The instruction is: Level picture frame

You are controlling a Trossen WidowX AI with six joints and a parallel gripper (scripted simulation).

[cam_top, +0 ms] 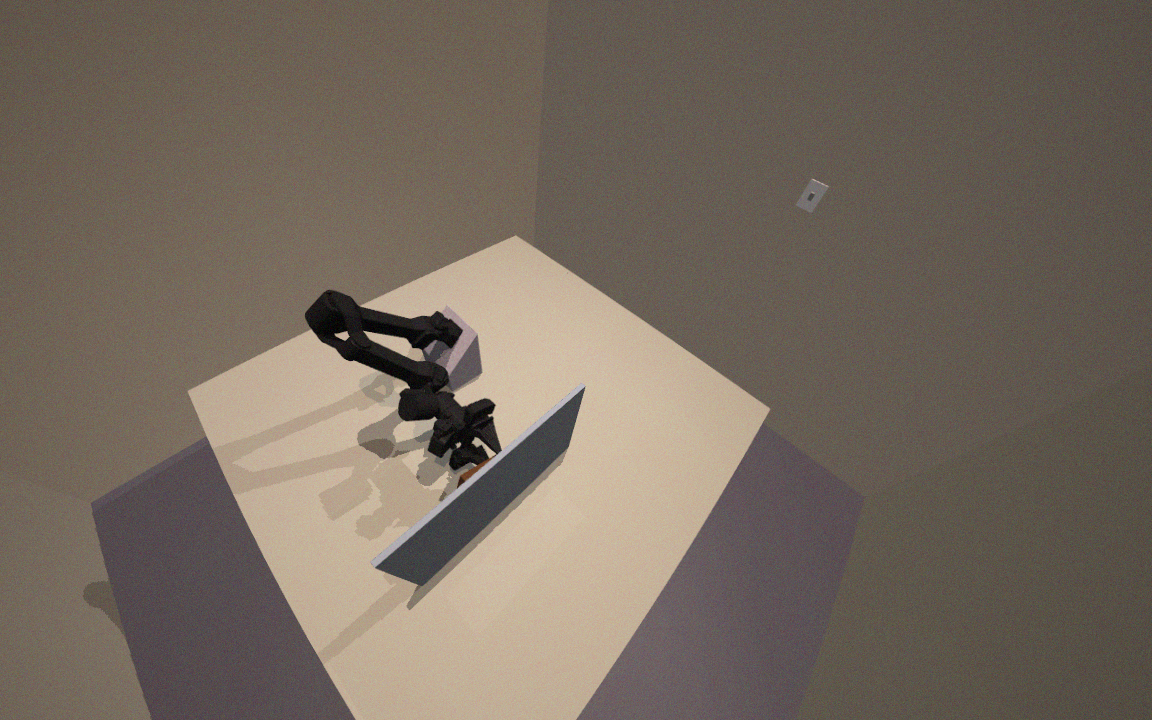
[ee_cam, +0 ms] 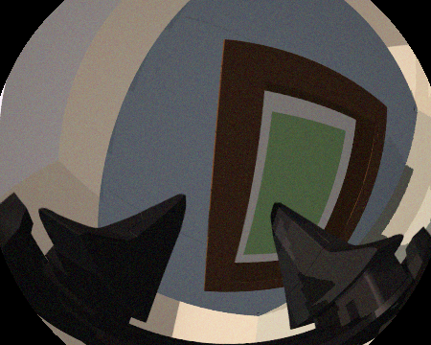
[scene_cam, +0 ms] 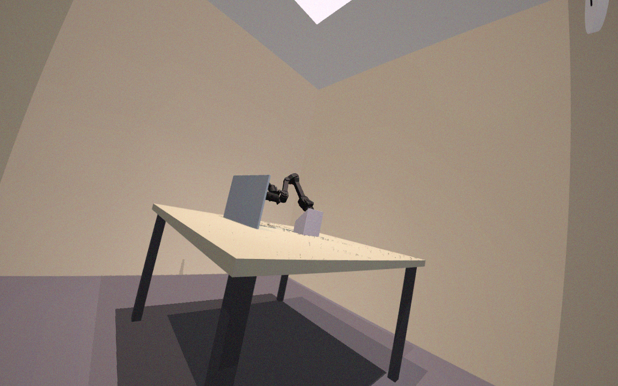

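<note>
The picture frame lies 1 cm ahead of my gripper tip, 2 cm to the right of it and 5 cm below it. Round my gripper tip: wall panel 2 cm ahead, 2 cm to the right, 5 cm below.
</note>
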